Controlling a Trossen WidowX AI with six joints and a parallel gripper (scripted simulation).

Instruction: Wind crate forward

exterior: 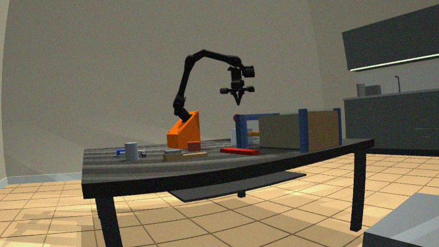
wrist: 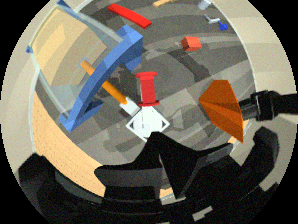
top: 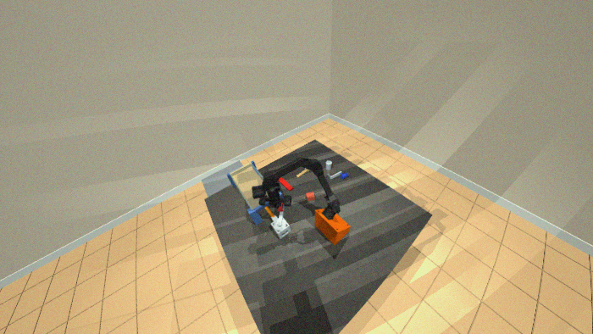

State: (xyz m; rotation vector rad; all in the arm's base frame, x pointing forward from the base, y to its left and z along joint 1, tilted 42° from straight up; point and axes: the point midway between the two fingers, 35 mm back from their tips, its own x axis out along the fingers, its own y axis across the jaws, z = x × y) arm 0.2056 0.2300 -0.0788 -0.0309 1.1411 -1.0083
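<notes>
Right now the grey winch is 50 mm behind my gripper tip, 20 mm to the left of it and 180 mm below it. Round my gripper tip: wooden-handled tool: 310 mm ahead, 440 mm to the right, 200 mm below; then clear-panelled cubby: 370 mm ahead, 40 mm to the left, 100 mm below; then flat red bar: 330 mm ahead, 210 mm to the right, 210 mm below.
</notes>
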